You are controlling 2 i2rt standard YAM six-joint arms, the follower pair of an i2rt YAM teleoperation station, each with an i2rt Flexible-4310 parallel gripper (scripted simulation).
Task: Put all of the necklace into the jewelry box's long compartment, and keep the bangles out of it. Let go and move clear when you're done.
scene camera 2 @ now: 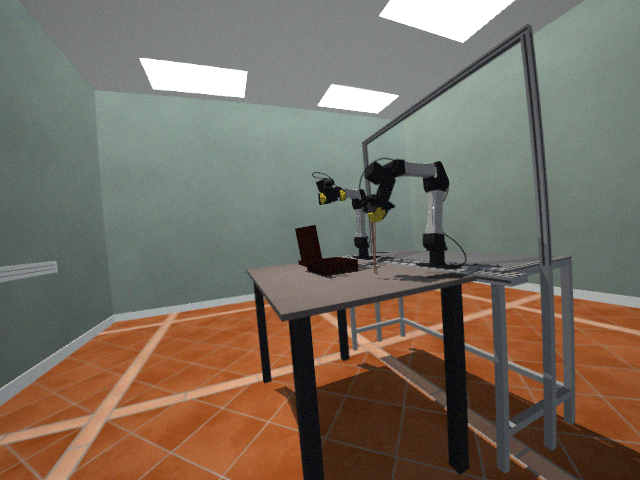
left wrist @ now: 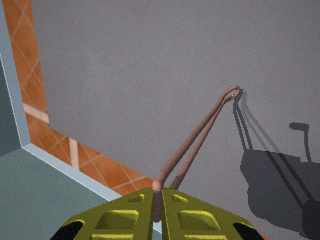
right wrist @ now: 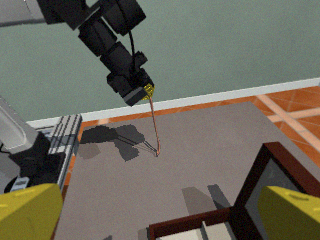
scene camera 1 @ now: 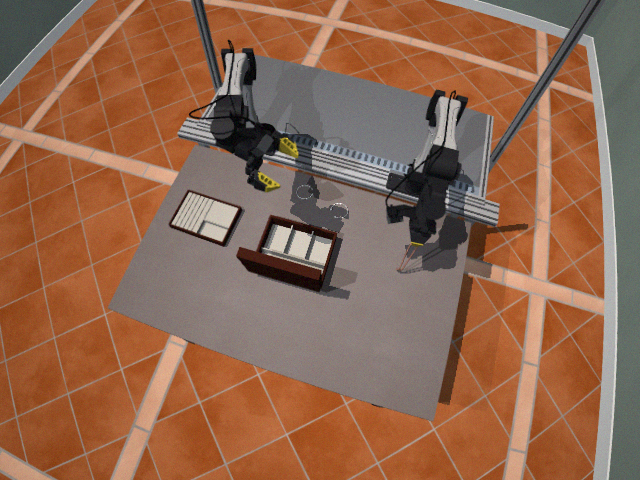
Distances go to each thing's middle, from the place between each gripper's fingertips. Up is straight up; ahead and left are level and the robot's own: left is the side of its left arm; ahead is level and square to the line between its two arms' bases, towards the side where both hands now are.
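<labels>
The divided tray [scene camera 1: 208, 218] is 690 mm to the right of my left hand [scene camera 1: 413, 245], 220 mm below it and 30 mm ahead of it.
The divided tray is 380 mm below my right gripper [scene camera 1: 289, 171], 310 mm to the right of it and 40 mm ahead of it.
</labels>
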